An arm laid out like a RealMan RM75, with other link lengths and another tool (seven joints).
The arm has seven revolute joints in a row. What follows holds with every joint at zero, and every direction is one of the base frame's.
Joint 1 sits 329.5 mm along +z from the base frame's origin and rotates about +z.
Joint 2 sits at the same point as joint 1 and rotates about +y.
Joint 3 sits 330.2 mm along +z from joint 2 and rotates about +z.
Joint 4 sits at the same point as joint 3 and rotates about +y.
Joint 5 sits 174.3 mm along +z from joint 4 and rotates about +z.
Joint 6 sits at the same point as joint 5 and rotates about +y.
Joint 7 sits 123.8 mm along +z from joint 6 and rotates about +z.
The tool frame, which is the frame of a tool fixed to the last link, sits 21 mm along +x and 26 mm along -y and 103 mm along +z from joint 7; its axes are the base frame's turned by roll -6.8, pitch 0 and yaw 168.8 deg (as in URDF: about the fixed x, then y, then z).
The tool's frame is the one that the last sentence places.
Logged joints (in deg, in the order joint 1, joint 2, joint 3, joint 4, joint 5, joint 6, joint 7), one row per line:
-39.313 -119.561 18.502 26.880 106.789 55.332 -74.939
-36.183 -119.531 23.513 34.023 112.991 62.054 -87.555
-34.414 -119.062 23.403 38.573 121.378 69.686 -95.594
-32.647 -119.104 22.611 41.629 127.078 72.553 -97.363
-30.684 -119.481 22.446 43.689 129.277 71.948 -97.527
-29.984 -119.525 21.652 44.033 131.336 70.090 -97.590
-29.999 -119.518 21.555 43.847 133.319 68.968 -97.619
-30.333 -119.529 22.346 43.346 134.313 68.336 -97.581
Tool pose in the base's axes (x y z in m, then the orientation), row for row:
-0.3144 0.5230 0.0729 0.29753 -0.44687 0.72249 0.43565
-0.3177 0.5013 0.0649 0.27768 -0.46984 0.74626 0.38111
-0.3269 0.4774 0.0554 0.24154 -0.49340 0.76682 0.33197
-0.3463 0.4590 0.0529 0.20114 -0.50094 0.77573 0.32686
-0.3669 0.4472 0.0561 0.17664 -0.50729 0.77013 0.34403
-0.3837 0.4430 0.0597 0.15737 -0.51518 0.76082 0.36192
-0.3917 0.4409 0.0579 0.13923 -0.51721 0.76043 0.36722
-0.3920 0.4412 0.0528 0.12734 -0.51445 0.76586 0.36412
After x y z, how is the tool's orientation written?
As a quaternion, w x y z.
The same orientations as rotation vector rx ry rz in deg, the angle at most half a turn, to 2 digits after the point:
-68.05 110.02 66.34
-72.26 114.78 58.62
-77.31 120.15 52.01
-80.18 124.17 52.32
-82.28 124.92 55.80
-84.46 124.72 59.33
-85.65 125.93 60.81
-85.77 127.69 60.71

